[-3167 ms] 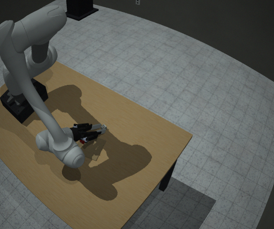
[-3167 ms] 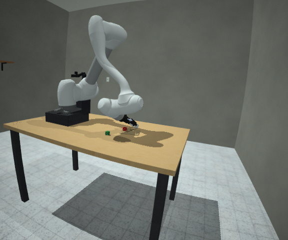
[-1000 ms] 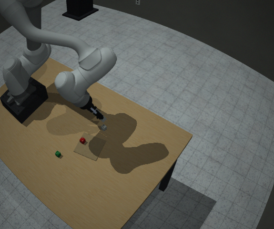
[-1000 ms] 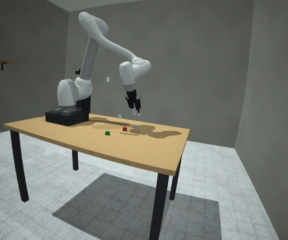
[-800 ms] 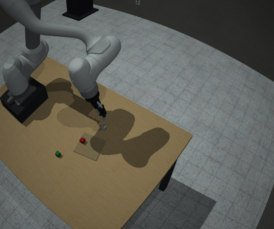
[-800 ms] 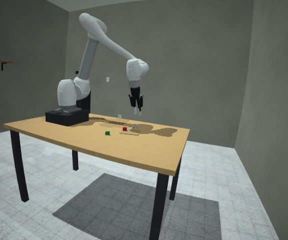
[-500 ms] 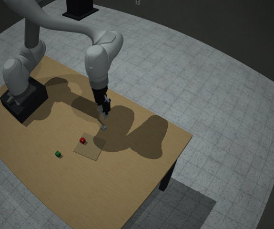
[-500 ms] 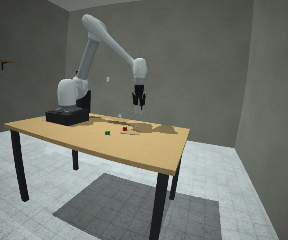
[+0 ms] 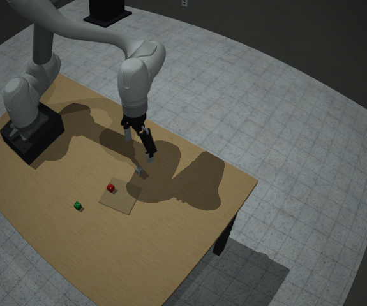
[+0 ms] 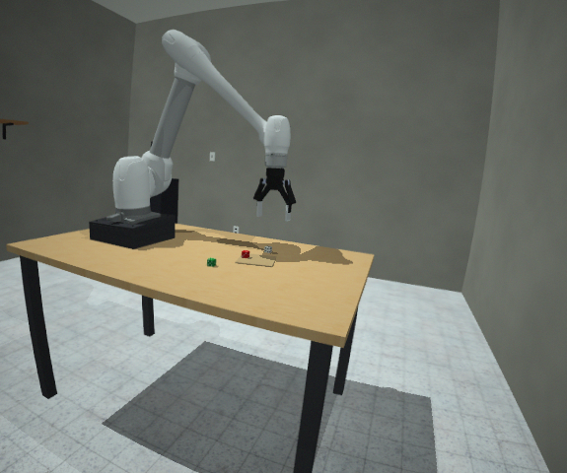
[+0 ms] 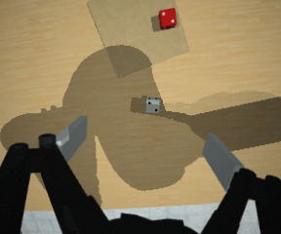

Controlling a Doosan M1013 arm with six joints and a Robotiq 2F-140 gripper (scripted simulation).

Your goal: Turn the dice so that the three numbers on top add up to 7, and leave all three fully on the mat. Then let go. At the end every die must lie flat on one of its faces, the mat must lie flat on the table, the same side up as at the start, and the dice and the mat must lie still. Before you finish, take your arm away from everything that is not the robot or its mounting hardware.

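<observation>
The white die lies 10 mm behind my hand and 140 mm below it. The rest, counted from my hand: red die: 40 mm behind, 150 mm to the right, 140 mm below; then tan mat: 10 mm ahead, 140 mm to the right, 150 mm below; then green die: 90 mm behind, 310 mm to the right, 140 mm below.
</observation>
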